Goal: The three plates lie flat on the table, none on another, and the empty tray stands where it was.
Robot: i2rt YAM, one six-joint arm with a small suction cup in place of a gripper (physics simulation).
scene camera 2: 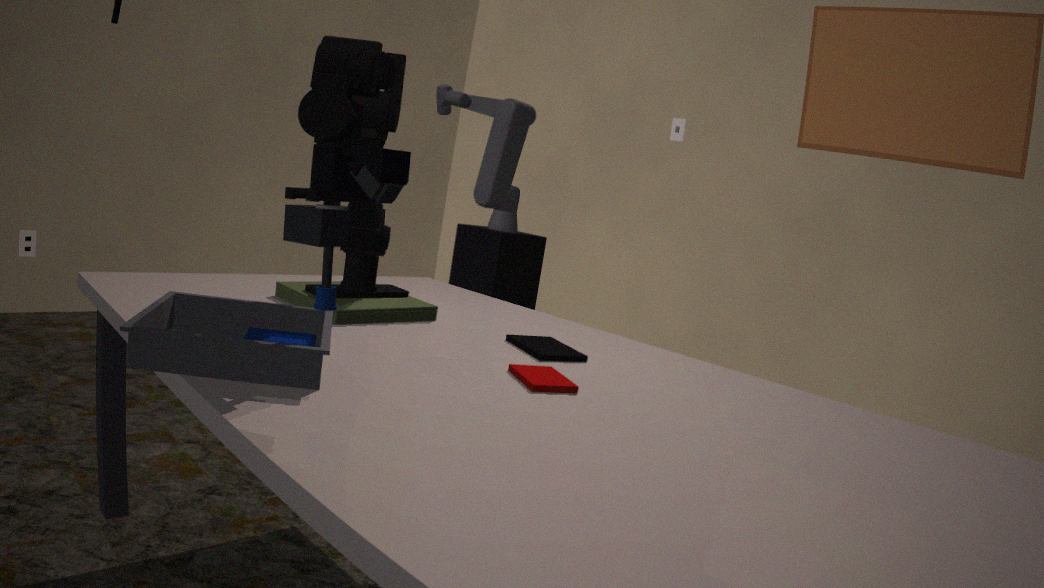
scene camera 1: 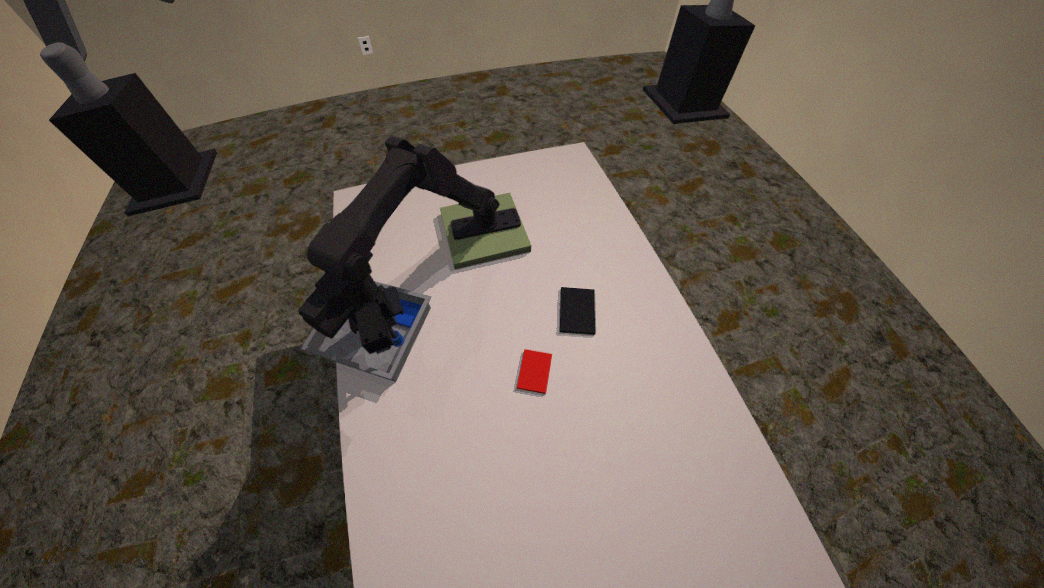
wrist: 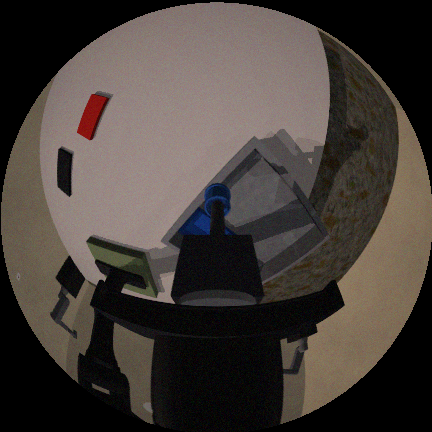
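Seen in the pictures: end effector, tool point: point(scene camera 2: 325, 308) point(scene camera 1: 398, 340) point(wrist: 216, 194); arm's base, origin of the base link: point(scene camera 2: 357, 293) point(scene camera 1: 485, 224) point(wrist: 118, 273).
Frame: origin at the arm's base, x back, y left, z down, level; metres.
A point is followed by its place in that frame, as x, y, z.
Observation:
A red plate point(scene camera 1: 534, 371) {-0.463, 0.016, 0.018} point(scene camera 2: 542, 378) {-0.472, 0.003, 0.018} point(wrist: 93, 116) {-0.454, -0.002, 0.018} and a black plate point(scene camera 1: 577, 311) {-0.337, 0.168, 0.018} point(scene camera 2: 546, 348) {-0.348, 0.152, 0.018} point(wrist: 65, 171) {-0.333, 0.142, 0.018} lie flat on the table, apart from each other. A blue plate point(scene camera 1: 406, 312) {-0.229, -0.259, 0.014} point(scene camera 2: 281, 336) {-0.224, -0.269, 0.014} point(wrist: 197, 223) {-0.247, -0.249, 0.014} is inside the grey tray point(scene camera 1: 412, 339) {-0.312, -0.252, 0.009} point(scene camera 2: 219, 365) {-0.341, -0.408, 0.011} point(wrist: 240, 161) {-0.377, -0.294, -0.022}, by the wall nearest the green base; the arm partly hides it. The tray stands at the table's left edge in scene camera 1, one corner past it. My gripper point(scene camera 1: 396, 338) point(scene camera 2: 325, 298) point(wrist: 217, 199), a blue suction cup, is open, with nothing on it, above the tray beside the blue plate.
The arm stands on a green base point(scene camera 1: 467, 253) {-0.091, -0.072, 0.002} point(scene camera 2: 387, 315) {-0.115, -0.009, 0.014} point(wrist: 112, 251) {-0.110, -0.017, 0.003} at the far end of the white table point(scene camera 1: 584, 474) {-0.707, 0.055, 0.028} point(scene camera 2: 584, 474) {-0.700, -0.188, 0.028} point(wrist: 200, 75) {-0.508, -0.215, 0.028}. Dark pedestals point(scene camera 1: 131, 142) point(scene camera 2: 496, 262) stand off the table.

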